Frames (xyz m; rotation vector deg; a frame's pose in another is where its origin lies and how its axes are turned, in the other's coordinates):
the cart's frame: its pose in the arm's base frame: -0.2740 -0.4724 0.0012 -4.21 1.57 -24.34
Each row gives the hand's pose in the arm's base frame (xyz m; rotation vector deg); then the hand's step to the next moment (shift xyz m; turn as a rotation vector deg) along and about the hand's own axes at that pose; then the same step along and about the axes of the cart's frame.
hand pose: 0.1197 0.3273 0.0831 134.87 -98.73 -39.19
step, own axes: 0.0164 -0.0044 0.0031 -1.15 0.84 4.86
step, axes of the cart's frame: 0.0114 -0.0089 -0.0095 -3.44 0.36 -3.70
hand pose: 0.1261 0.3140 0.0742 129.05 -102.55 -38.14
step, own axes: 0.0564 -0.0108 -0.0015 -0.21 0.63 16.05
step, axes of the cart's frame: 0.0394 -0.0375 -0.0185 -7.89 -0.27 -13.99
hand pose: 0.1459 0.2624 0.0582 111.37 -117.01 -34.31
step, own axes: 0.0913 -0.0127 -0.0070 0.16 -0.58 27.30
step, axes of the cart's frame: 0.0451 -0.0795 -0.0139 -11.88 -0.31 -24.58
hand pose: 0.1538 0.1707 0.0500 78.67 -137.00 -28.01
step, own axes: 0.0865 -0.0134 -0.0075 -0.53 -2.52 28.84
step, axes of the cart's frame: 0.0089 -0.0873 0.0043 -10.80 0.20 -26.86
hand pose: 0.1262 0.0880 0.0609 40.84 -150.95 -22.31
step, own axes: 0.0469 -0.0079 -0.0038 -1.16 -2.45 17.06
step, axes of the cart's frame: -0.0165 -0.0435 0.0106 -5.25 0.29 -16.45
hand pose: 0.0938 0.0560 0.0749 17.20 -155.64 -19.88
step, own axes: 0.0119 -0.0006 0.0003 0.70 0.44 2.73
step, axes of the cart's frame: -0.0084 -0.0079 0.0030 -1.93 0.13 -2.10
